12 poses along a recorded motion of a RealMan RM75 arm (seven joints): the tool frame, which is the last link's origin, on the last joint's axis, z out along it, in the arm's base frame.
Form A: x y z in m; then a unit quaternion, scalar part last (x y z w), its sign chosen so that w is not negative.
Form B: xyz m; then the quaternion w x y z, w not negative. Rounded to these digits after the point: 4 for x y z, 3 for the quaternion.
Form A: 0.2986 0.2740 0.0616 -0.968 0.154 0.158 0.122
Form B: 0.2986 0.2740 0.0616 0.122 -0.968 0.154 0.158
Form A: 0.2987 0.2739 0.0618 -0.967 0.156 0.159 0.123
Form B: 0.2987 0.2739 0.0618 0.123 -0.967 0.156 0.159
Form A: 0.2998 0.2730 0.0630 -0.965 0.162 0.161 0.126
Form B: 0.2998 0.2730 0.0630 0.126 -0.965 0.162 0.161
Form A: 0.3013 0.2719 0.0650 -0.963 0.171 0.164 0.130
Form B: 0.3013 0.2719 0.0650 0.130 -0.963 0.171 0.164
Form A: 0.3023 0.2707 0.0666 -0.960 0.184 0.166 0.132
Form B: 0.3023 0.2707 0.0666 0.132 -0.960 0.184 0.166
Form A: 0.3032 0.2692 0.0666 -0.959 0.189 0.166 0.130
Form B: 0.3032 0.2692 0.0666 0.130 -0.959 0.189 0.166
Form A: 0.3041 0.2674 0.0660 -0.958 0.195 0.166 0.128
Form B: 0.3041 0.2674 0.0660 0.128 -0.958 0.195 0.166
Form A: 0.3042 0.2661 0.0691 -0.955 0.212 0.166 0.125
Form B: 0.3042 0.2661 0.0691 0.125 -0.955 0.212 0.166
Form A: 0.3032 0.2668 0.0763 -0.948 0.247 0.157 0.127
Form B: 0.3032 0.2668 0.0763 0.127 -0.948 0.247 0.157
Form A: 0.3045 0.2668 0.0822 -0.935 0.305 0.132 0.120
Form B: 0.3045 0.2668 0.0822 0.120 -0.935 0.305 0.132
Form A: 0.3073 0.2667 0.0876 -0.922 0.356 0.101 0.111
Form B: 0.3073 0.2667 0.0876 0.111 -0.922 0.356 0.101
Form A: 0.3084 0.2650 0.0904 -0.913 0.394 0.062 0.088
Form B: 0.3084 0.2650 0.0904 0.088 -0.913 0.394 0.062
